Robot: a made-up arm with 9 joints. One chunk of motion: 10 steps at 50 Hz.
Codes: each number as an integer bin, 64 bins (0 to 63) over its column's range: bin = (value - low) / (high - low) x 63, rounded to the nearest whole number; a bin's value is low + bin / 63 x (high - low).
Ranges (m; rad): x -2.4..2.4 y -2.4..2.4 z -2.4..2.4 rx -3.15..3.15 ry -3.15..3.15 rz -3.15..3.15
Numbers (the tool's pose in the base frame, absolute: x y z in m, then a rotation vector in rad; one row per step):
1: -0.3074 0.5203 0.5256 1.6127 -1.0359 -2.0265
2: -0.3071 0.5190 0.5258 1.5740 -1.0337 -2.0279
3: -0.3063 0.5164 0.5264 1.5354 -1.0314 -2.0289
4: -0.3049 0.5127 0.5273 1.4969 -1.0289 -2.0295
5: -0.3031 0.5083 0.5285 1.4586 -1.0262 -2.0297
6: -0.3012 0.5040 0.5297 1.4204 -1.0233 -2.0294
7: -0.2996 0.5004 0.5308 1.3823 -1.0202 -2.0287
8: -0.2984 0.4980 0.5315 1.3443 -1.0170 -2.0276
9: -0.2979 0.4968 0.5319 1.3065 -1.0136 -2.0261
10: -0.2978 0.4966 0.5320 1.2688 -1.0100 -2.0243
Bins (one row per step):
1: 27 38 38 48 21 11
2: 27 38 38 47 21 11
3: 27 38 38 47 21 11
4: 27 38 38 46 21 11
5: 28 38 38 46 21 11
6: 28 38 38 46 21 11
7: 28 38 38 45 21 11
8: 28 38 38 45 21 11
9: 28 38 38 45 21 11
10: 28 38 38 44 21 11

